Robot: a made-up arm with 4 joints.
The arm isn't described. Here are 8 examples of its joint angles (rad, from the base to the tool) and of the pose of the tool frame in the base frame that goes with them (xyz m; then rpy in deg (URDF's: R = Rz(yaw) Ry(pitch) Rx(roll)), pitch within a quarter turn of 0, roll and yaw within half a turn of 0).
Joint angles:
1: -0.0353 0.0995 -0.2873 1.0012
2: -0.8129 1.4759 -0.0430 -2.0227
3: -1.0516 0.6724 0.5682 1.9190
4: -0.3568 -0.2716 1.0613 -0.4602
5: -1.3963 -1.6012 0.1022 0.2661
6: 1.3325 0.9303 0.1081 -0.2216
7: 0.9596 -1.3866 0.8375 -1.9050
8: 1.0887 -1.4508 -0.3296 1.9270
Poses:
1: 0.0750 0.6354 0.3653 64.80 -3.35 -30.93
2: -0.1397 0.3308 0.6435 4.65 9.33 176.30
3: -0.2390 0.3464 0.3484 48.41 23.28 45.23
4: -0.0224 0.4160 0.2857 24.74 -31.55 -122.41
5: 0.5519 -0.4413 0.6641 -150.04 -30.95 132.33
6: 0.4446 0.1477 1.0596 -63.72 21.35 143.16
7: -0.1916 0.4786 0.5621 129.90 -40.21 119.74
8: -0.3075 0.4495 0.3109 29.19 43.62 23.29
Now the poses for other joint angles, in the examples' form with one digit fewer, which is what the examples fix.
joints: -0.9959 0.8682 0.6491 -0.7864
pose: -0.119 0.331 0.447 39.4 2.5 -105.6
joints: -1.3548 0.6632 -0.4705 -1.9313
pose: 0.190 0.186 0.233 94.2 62.3 -125.7
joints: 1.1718 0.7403 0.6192 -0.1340
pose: 0.344 0.223 1.117 -80.8 31.9 161.0
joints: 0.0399 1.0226 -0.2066 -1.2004
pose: 0.102 0.472 0.798 -6.3 28.8 171.3
